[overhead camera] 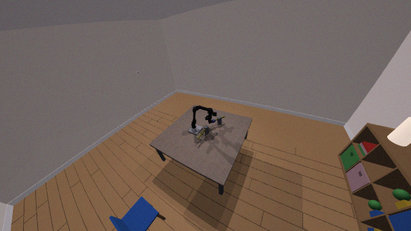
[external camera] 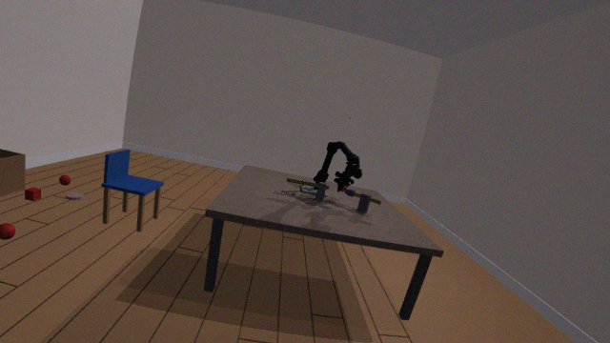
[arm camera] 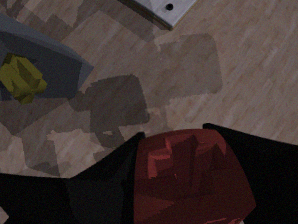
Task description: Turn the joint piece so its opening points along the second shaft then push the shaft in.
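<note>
My gripper tip is 1 cm short of the red square joint piece, 2 cm to the right of it and 3 cm below it.
</note>
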